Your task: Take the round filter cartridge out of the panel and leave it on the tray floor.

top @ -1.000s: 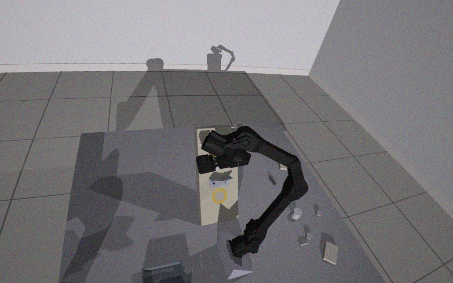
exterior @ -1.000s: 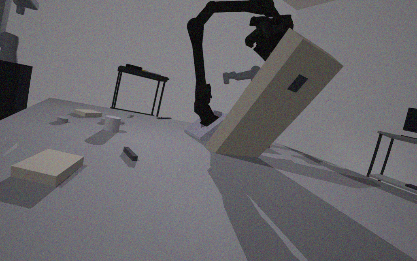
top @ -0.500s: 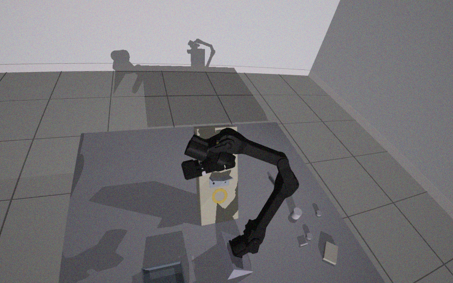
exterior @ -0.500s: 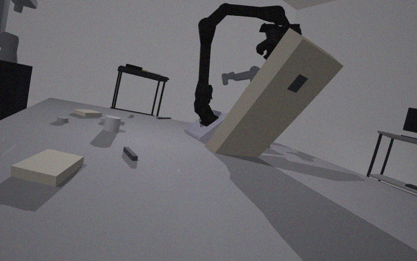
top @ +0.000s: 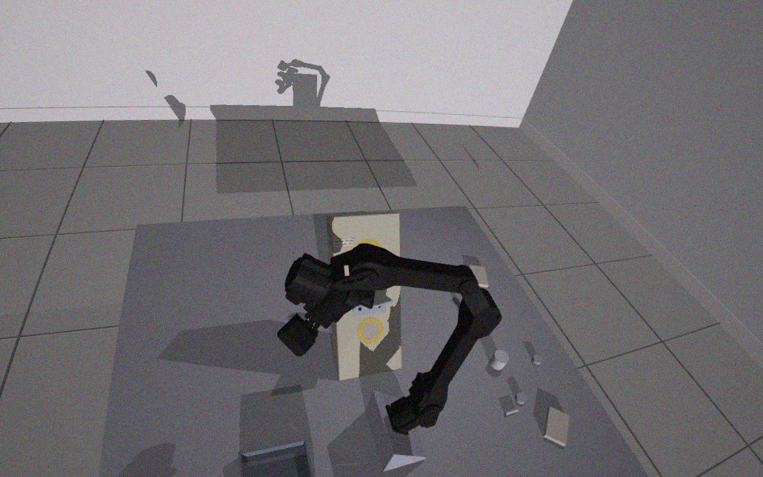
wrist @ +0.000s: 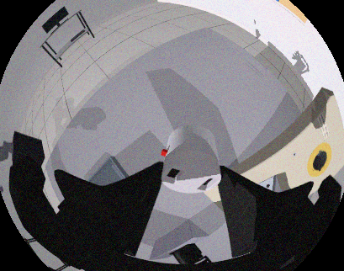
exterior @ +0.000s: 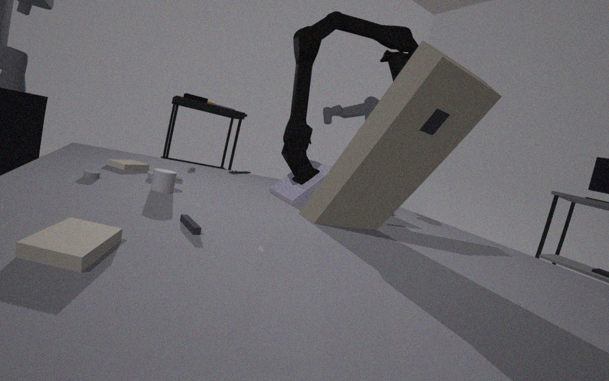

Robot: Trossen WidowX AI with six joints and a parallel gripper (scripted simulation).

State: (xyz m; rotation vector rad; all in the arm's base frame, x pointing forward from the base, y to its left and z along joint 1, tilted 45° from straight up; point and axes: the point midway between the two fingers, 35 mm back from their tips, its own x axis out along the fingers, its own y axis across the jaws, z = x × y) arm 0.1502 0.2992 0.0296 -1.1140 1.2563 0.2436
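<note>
My gripper tip is now 23 cm past the grey tray, 8 cm to the right of it and 26 cm above it. Round my gripper tip: dark bar: 18 cm ahead, 55 cm to the right, 27 cm below; round white filter cartridge: right at my gripper tip.
</note>
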